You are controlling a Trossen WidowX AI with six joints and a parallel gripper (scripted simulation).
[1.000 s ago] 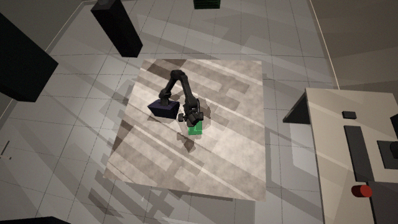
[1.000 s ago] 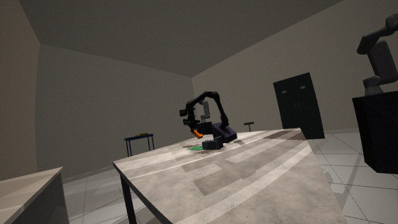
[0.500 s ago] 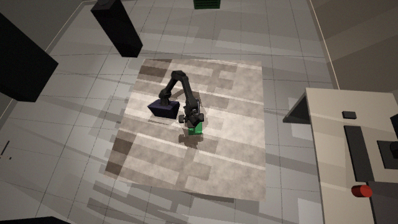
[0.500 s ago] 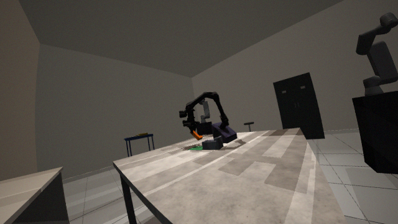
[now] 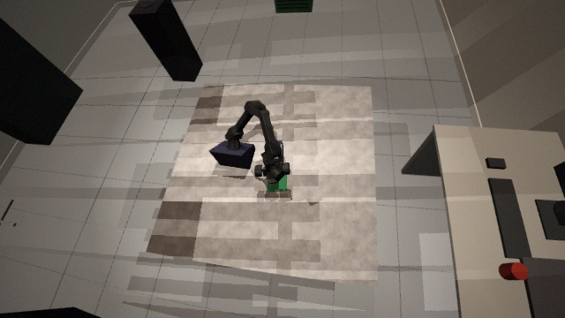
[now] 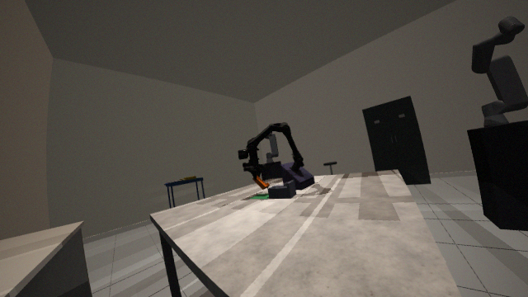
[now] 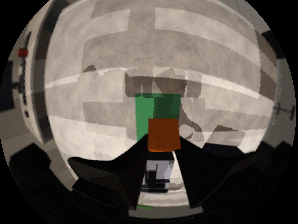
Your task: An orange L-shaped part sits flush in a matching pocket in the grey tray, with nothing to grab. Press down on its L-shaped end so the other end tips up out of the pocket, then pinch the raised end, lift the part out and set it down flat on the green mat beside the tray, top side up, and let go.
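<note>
The green mat is 10 mm behind my gripper tip, 20 mm to the left of it and 130 mm below it. Round my gripper tip: orange L-shaped part: 20 mm behind, 30 mm to the left, 30 mm below.
</note>
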